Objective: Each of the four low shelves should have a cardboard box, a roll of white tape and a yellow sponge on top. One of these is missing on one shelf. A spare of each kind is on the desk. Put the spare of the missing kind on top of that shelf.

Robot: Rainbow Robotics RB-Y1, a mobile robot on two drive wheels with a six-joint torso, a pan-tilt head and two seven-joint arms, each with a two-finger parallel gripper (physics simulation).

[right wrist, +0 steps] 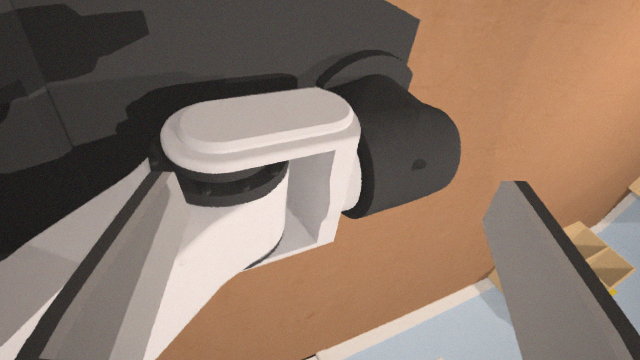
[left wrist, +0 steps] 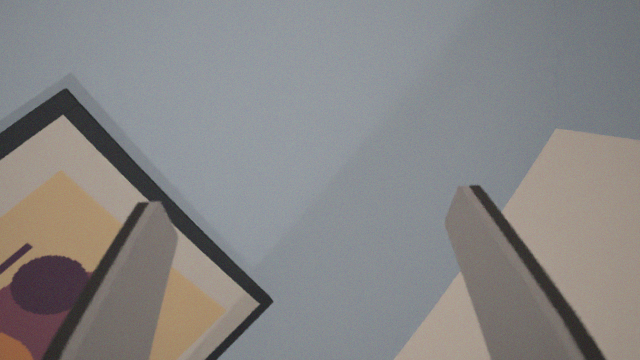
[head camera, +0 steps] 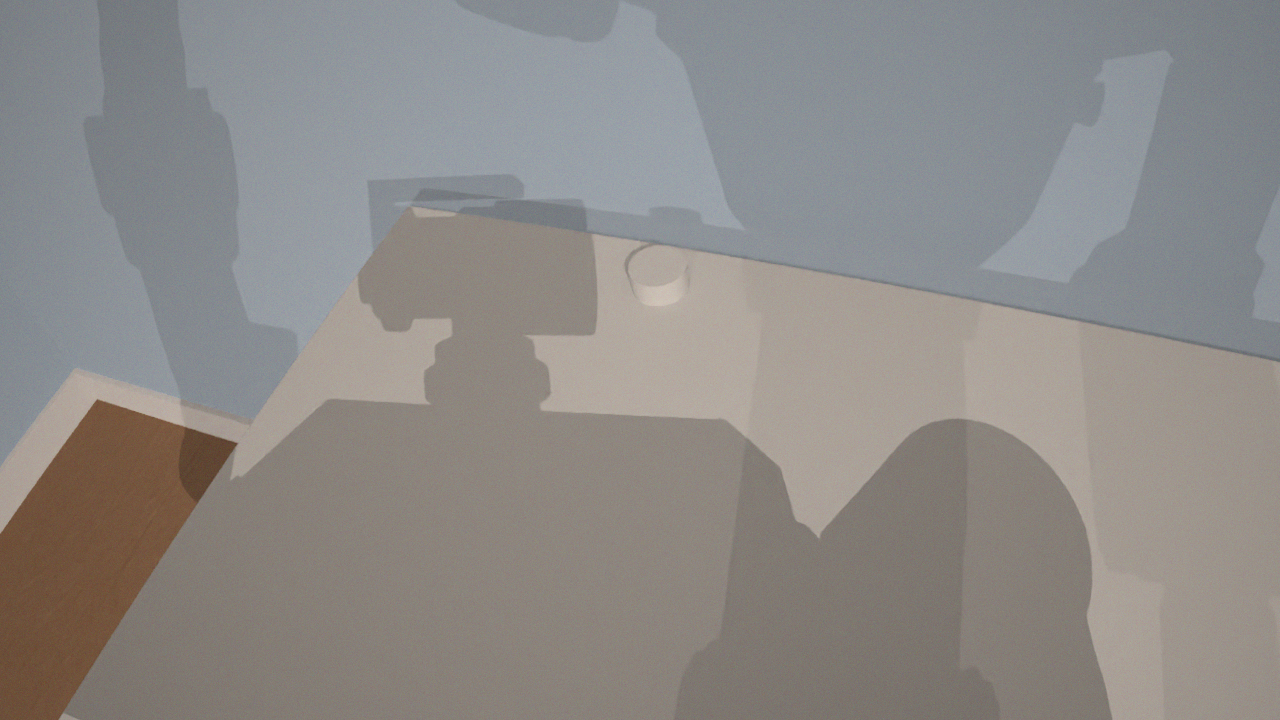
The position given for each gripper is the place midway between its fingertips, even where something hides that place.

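A white desk [head camera: 493, 476] is visible in the scene, and so is a white tape roll [head camera: 658, 274]. The robot's left gripper [left wrist: 311, 212] can be seen as well, as can its right gripper [right wrist: 336, 197].
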